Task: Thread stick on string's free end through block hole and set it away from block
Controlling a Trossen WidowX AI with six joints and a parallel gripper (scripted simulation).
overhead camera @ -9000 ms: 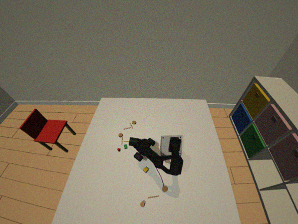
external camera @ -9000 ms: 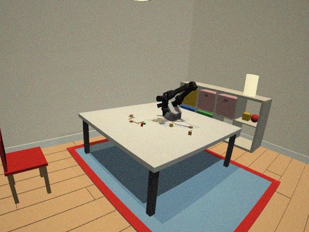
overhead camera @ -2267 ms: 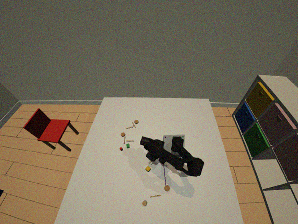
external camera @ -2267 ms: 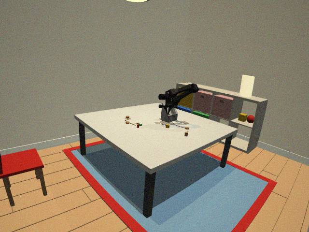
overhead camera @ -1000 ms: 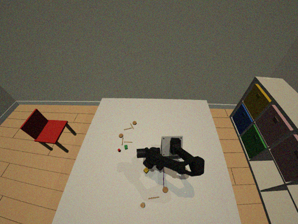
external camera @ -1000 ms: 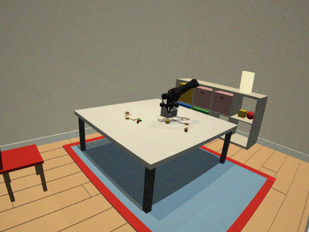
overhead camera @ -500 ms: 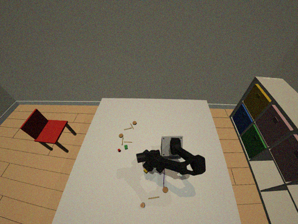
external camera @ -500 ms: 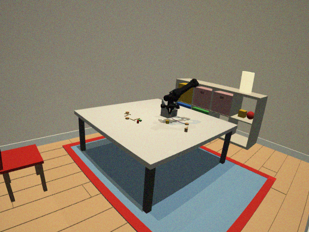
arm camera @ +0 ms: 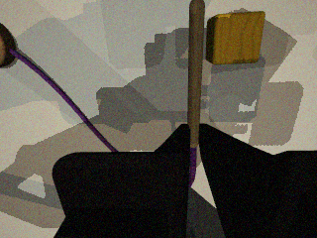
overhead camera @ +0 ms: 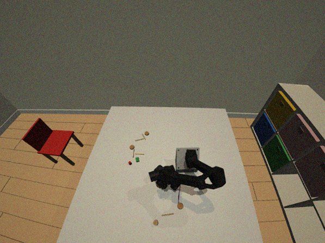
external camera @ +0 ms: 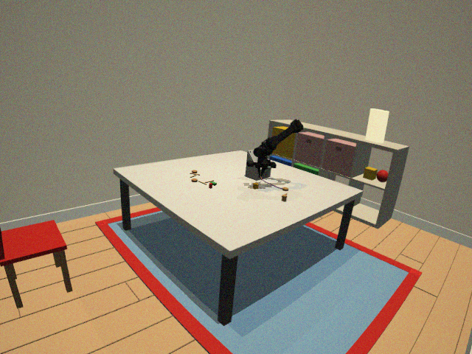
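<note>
Now: gripper tip 6 cm short of the yellow-brown wooden block, 5 cm above it and 2 cm to the right of it. The rest, counted from my gripper tip: wooden cylinder: 26 cm to the left, 7 cm ahead, 5 cm below; round wooden button: 15 cm to the left, 9 cm behind, 6 cm below; green cube: 25 cm ahead, 18 cm to the right, 6 cm below.
</note>
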